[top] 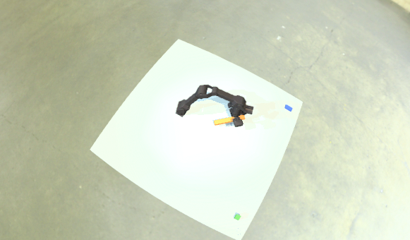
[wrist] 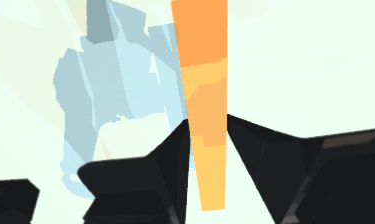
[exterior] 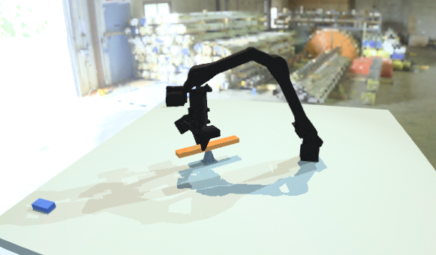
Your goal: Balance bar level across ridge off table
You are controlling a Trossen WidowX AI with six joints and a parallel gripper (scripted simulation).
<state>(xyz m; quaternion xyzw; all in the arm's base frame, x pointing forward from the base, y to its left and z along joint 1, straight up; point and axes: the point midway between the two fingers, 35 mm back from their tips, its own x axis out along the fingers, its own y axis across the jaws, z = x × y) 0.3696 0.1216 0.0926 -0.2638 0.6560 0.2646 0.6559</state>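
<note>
Right now the orange bar is 2 cm behind my gripper tip and 2 cm to the right of it. Round my gripper tip: blue block 37 cm ahead, 38 cm to the left, 5 cm below; then green block 37 cm ahead, 62 cm to the right, 4 cm below.
</note>
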